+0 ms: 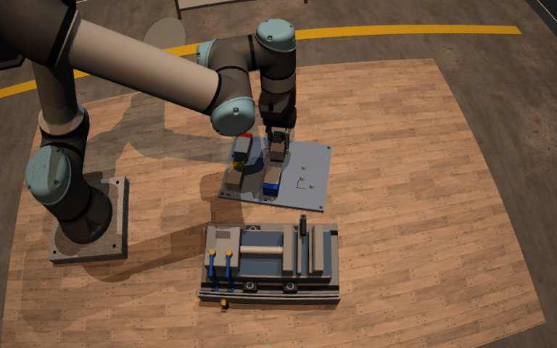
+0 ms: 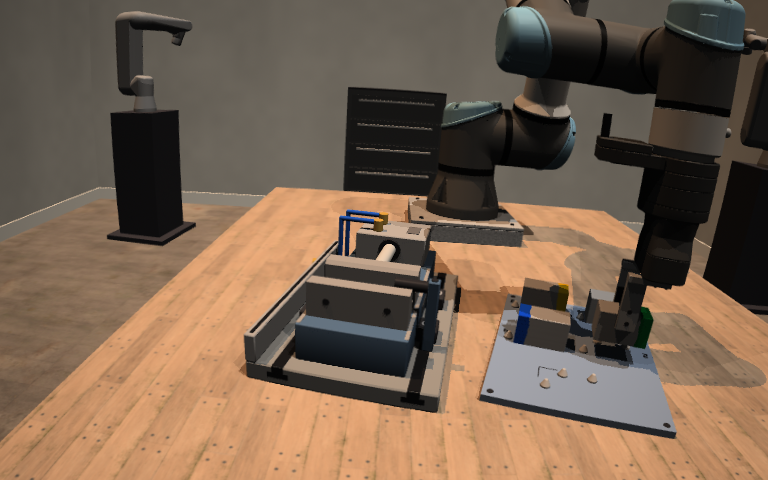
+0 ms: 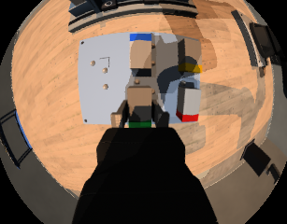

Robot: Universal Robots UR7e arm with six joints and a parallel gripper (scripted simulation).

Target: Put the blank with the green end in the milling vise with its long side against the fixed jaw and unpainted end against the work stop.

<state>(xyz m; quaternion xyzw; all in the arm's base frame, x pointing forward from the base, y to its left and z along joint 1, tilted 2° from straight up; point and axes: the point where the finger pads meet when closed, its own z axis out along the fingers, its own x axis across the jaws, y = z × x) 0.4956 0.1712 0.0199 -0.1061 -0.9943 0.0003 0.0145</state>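
My gripper is now 7 cm above the grey plate, 4 cm to the left of it and 1 cm past it. The rest, counted from my hand: red-ended blank: 9 cm behind, 4 cm below, 2 cm to the left; then blue-ended blank: 9 cm to the right, 4 cm below, 2 cm behind; then green-ended blank: 2 cm below.
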